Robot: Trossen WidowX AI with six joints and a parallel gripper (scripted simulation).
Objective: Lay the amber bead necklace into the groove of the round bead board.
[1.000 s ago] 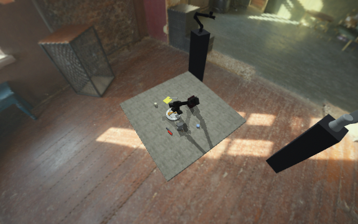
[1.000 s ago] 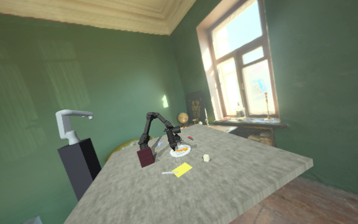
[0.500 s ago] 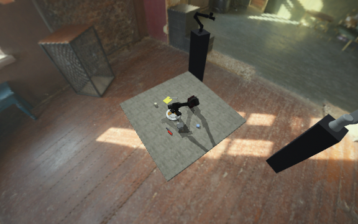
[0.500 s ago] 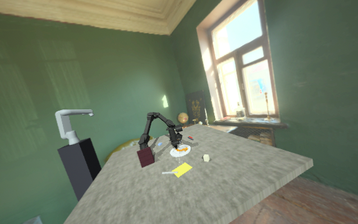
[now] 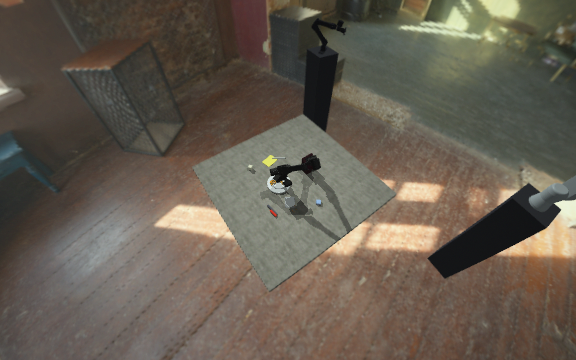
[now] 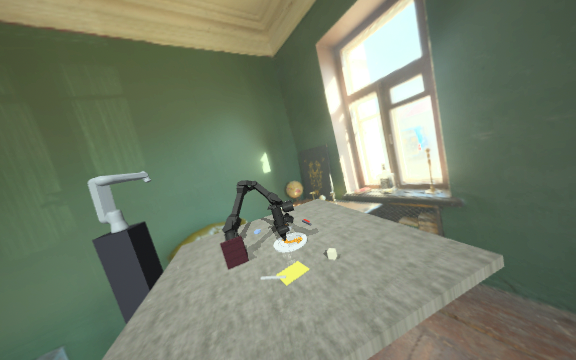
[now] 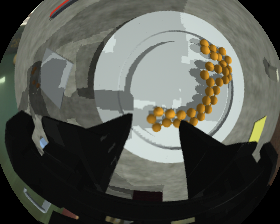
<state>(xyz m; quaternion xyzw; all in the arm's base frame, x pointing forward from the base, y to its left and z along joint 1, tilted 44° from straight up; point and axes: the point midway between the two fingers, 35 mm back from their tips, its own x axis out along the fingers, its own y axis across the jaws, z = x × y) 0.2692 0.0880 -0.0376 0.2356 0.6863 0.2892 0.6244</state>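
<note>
Right now my gripper tip is 30 mm to the left of the board, 30 mm short of it and 20 mm above it. The rest, counted from my gripper tip: red tool (200 mm ahead, 190 mm to the left, 20 mm below); then grey square (180 mm to the left, 40 mm ahead, 20 mm below); then yellow card (300 mm to the right, 20 mm below, 20 mm behind).
</note>
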